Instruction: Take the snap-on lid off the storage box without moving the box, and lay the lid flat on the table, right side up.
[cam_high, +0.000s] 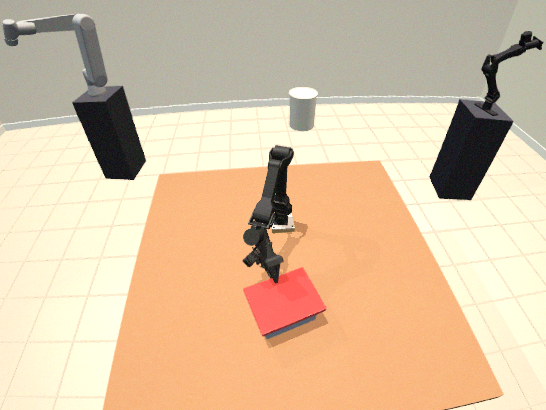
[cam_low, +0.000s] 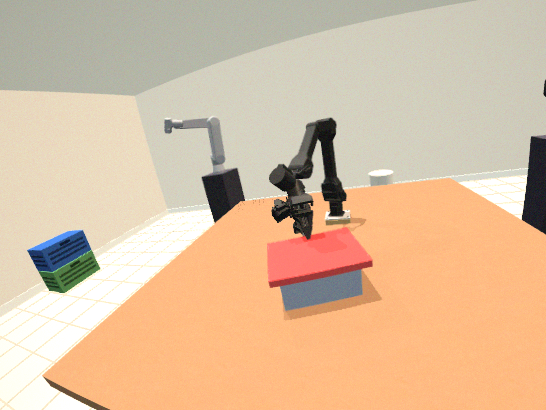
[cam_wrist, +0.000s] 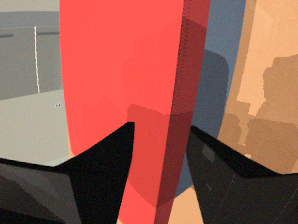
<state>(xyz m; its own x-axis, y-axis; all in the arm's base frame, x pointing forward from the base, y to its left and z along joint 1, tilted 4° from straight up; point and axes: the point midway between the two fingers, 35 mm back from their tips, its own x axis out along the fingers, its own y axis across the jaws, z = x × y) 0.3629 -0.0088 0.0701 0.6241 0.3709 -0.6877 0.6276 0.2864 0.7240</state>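
My gripper tip is 7 cm short of the red lid and 3 cm to the right of it. Also, from my gripper tip: grey-blue storage box: 7 cm ahead, 5 cm below, 3 cm to the left.
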